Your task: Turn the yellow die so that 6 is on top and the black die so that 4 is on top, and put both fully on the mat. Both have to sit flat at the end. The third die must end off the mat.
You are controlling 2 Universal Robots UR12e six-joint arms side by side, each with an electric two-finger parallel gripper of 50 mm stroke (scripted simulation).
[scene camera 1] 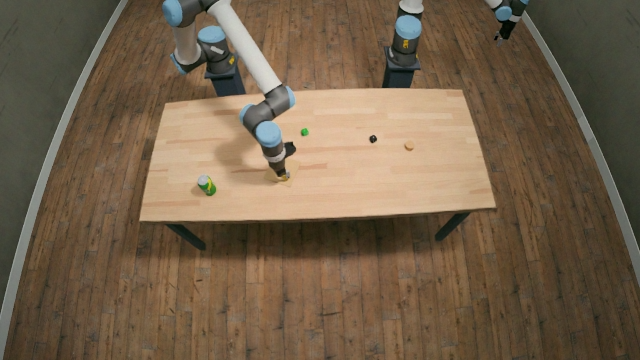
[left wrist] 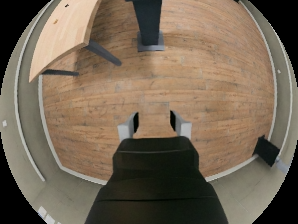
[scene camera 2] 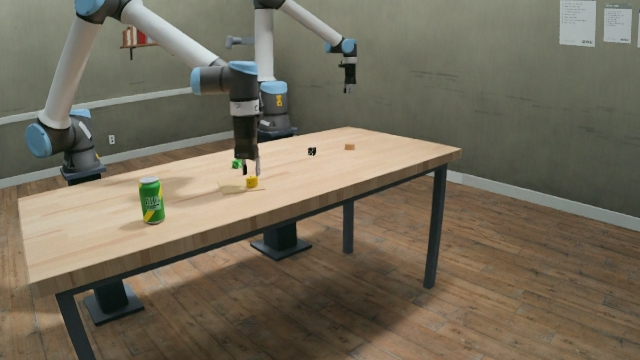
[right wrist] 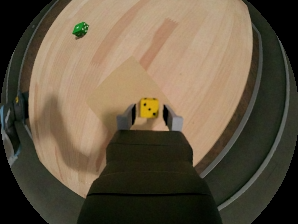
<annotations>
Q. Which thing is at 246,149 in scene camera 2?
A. My right gripper.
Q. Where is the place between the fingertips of my left gripper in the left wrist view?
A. At 154,117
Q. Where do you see a tan mat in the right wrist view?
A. At 129,82
</annotations>
